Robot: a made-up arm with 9 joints. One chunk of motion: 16 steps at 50 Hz.
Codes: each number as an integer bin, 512 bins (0 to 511) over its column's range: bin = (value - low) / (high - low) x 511, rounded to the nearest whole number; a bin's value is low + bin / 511 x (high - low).
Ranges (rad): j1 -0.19..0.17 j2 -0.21..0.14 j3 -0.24..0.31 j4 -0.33..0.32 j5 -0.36..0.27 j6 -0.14..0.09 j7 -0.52..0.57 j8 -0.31..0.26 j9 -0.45..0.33
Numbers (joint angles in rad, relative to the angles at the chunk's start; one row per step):
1: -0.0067 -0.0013 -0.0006 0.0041 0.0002 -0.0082 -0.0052 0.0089 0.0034
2: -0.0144 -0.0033 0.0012 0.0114 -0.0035 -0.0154 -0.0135 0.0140 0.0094
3: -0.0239 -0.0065 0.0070 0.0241 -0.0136 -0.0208 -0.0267 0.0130 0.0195
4: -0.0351 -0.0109 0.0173 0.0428 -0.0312 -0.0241 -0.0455 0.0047 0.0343
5: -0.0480 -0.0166 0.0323 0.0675 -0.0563 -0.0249 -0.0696 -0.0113 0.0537
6: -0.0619 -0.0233 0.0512 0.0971 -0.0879 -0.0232 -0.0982 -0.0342 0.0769
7: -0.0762 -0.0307 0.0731 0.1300 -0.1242 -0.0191 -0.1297 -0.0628 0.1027
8: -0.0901 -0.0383 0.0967 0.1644 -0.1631 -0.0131 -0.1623 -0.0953 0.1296
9: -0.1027 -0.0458 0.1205 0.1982 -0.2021 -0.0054 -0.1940 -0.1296 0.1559
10: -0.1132 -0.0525 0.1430 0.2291 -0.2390 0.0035 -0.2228 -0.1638 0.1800
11: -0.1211 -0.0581 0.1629 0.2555 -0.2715 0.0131 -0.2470 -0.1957 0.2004
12: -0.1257 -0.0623 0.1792 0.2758 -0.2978 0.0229 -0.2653 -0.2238 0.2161
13: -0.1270 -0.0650 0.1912 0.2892 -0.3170 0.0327 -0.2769 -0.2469 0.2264
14: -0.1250 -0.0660 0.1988 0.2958 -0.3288 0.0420 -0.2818 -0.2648 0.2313
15: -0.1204 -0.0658 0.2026 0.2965 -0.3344 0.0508 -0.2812 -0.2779 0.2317
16: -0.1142 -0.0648 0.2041 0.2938 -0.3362 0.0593 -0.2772 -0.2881 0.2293
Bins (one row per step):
1: 260 305 222 263 292 293 241 286 297
2: 249 302 224 268 289 277 237 290 301
3: 236 297 229 278 281 265 231 290 308
4: 220 291 239 293 267 257 222 282 317
5: 202 282 253 312 246 256 211 268 330
6: 182 273 271 336 221 259 198 247 345
7: 162 262 291 362 191 269 183 222 362
8: 142 251 313 389 160 282 168 192 380
9: 124 240 335 415 128 299 153 162 397
10: 109 230 356 440 98 319 139 131 413
11: 98 222 374 460 72 340 128 102 426
12: 91 216 389 476 50 362 119 77 436
13: 89 212 401 487 35 384 114 57 443
14: 92 210 408 492 25 404 112 41 446
15: 99 211 411 493 21 424 112 29 447
16: 108 212 413 490 19 443 114 20 445

